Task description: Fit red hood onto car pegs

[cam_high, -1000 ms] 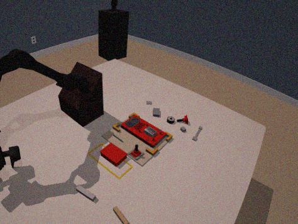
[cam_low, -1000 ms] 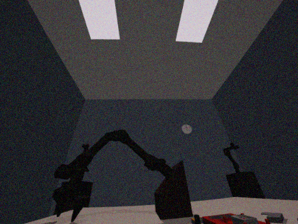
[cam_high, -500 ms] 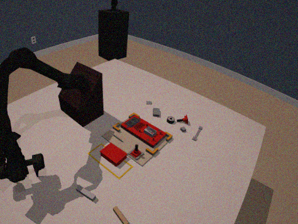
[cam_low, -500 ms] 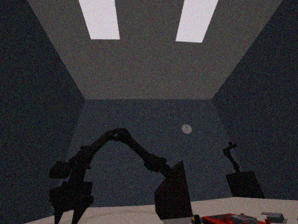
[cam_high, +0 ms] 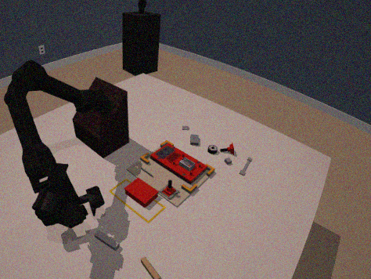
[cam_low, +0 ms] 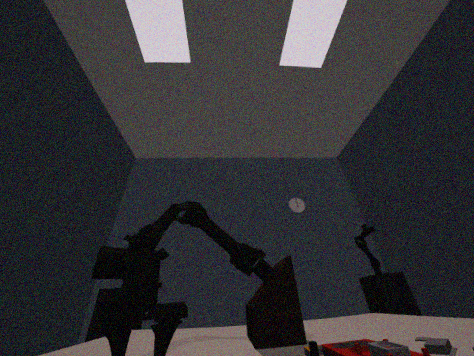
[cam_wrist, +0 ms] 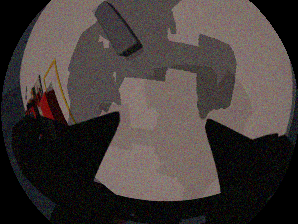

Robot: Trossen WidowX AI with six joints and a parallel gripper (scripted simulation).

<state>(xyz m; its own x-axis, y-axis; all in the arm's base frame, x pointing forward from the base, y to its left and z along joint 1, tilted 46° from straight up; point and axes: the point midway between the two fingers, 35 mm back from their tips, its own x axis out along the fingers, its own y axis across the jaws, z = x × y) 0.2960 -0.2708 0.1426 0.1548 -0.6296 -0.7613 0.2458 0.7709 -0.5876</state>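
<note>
My gripper tip is 22 cm to the right of the red hood and 3 cm short of it. From my gripper tip the other things lie so: grey engine block (43 cm to the left, 4 cm ahead, 1 cm above); wheel (60 cm to the left, 3 cm ahead); wooden bar (26 cm ahead, 7 cm to the left).
</note>
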